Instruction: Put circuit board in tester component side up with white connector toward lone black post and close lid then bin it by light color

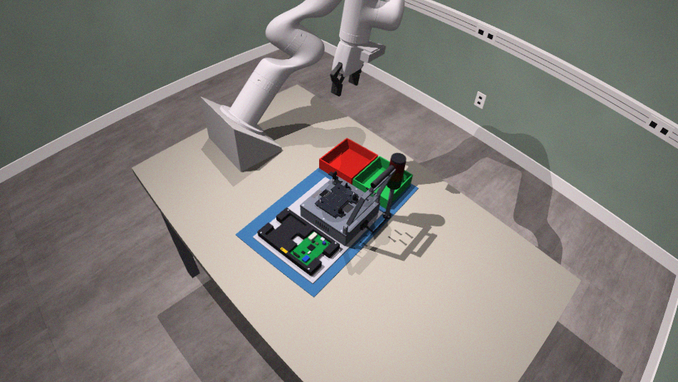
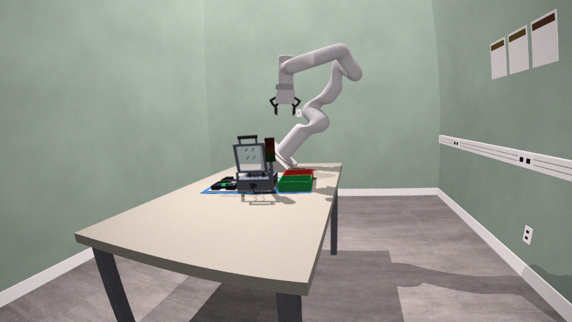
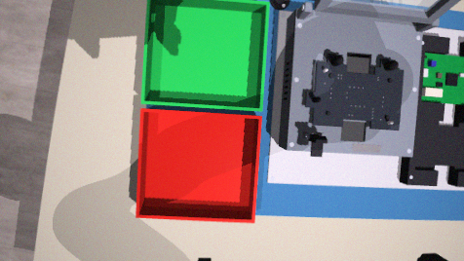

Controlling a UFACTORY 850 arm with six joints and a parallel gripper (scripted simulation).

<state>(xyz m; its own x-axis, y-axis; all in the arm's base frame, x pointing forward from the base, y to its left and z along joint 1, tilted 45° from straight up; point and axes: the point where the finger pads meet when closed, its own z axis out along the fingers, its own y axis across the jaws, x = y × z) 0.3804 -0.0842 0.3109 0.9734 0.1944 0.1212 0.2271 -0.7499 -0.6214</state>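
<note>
Now: hand 350 mm above the green circuit board, 290 mm to the left of it and 190 mm short of it. Round my hand: black latch part: 280 mm below, 80 mm to the right, 50 mm ahead; red bin: 360 mm below, 60 mm to the left, 10 mm behind; lid: 240 mm ahead, 190 mm below, 110 mm to the right.
</note>
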